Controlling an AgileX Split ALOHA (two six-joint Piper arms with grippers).
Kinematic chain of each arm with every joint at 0, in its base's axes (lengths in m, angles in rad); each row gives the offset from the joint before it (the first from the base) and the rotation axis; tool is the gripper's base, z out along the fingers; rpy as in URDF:
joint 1: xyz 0 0 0.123 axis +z
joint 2: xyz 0 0 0 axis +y
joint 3: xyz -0.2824 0 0.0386 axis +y
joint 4: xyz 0.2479 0 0.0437 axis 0.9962 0 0.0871
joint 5: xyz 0 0 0 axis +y
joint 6: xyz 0.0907 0 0.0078 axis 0.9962 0 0.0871
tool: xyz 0 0 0 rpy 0 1.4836 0
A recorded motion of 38 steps. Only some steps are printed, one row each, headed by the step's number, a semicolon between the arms.
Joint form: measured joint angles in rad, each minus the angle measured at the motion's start. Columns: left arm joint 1, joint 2, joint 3, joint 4, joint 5, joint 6; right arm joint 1, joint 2, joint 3, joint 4, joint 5, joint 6.
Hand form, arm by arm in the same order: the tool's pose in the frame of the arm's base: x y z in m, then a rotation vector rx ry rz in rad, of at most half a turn. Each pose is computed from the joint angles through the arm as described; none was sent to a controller.
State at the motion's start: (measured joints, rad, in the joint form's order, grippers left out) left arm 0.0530 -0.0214 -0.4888 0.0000 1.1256 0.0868; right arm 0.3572 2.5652 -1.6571 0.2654 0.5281 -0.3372
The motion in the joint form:
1: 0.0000 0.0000 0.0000 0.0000 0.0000 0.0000; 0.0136 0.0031 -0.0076 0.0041 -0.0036 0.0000
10: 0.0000 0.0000 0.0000 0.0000 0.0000 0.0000; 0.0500 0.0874 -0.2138 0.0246 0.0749 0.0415
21: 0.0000 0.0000 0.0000 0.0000 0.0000 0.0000; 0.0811 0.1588 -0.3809 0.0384 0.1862 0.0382
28: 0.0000 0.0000 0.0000 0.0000 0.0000 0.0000; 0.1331 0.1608 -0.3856 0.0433 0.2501 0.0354
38: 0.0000 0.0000 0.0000 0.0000 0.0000 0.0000; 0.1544 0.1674 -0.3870 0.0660 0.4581 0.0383
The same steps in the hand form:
1: -0.0096 -0.0005 0.2688 0.0355 2.0998 0.0842; 0.4315 0.1808 -0.0115 -0.7048 2.8198 0.2409
10: -0.0096 -0.0005 0.2688 0.0355 2.0998 0.0842; 0.4532 0.2116 -0.0081 -0.6897 2.7822 0.3045
21: -0.0096 -0.0005 0.2688 0.0355 2.0998 0.0842; 0.4614 0.2360 -0.0068 -0.7584 2.7799 0.3554
28: -0.0096 -0.0005 0.2688 0.0355 2.0998 0.0842; 0.4435 0.2588 -0.0077 -0.8605 2.8181 0.3779
38: -0.0096 -0.0005 0.2688 0.0355 2.0998 0.0842; 0.4189 0.2636 -0.0115 0.9419 -2.9196 -0.4185

